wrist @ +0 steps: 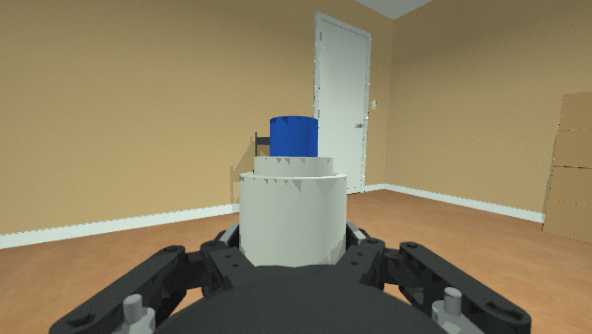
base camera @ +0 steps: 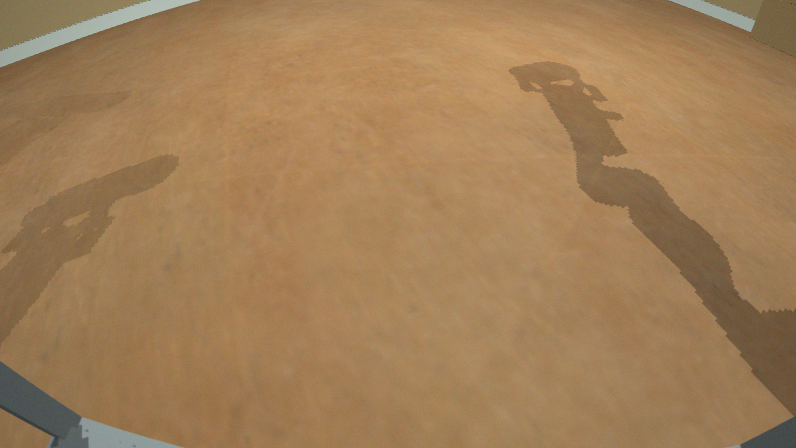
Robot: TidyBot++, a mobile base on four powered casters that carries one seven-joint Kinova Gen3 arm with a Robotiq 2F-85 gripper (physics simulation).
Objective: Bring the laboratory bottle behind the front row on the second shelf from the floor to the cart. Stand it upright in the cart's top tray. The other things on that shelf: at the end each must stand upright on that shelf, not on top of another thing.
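Places are measured from the arm's base along level axes (x right, y back, z down), in centimetres.
Pixels of known places: gripper, between the fingertips: [wrist: 292,235].
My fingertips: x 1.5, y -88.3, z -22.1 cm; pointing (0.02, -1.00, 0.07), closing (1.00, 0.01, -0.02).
Behind a point stands the place of what it marks.
The laboratory bottle [wrist: 293,215] @[x 1.4, y -84.2, z -25.1 cm], white with a stepped shoulder and a blue cap, stands upright between the fingers in the wrist view. My gripper [wrist: 292,235] @[x 1.5, y -88.3, z -22.2 cm] is shut on it, with one finger on each side; the fingertips are partly hidden. A small part of the dark cart [wrist: 262,141] @[x -21.0, y -272.8, z -29.4 cm] shows just left of the blue cap, farther off near the wall. The bottle hides the rest of the cart, and its top tray cannot be made out. The shelf and its other things do not show in either view.
A white door [wrist: 345,105] @[x 74.2, y -346.5, z -75.7 cm] stands behind the bottle, slightly right. A stack of cardboard boxes [wrist: 572,150] @[x 212.6, y -219.8, z -26.4 cm] stands at the right; a brown box [base camera: 777,27] @[x 215.2, y -215.2, z 27.8 cm] shows at the base view's top right corner. Arm shadows lie on the floor [base camera: 389,250] @[x -3.0, y -43.4, z 39.7 cm].
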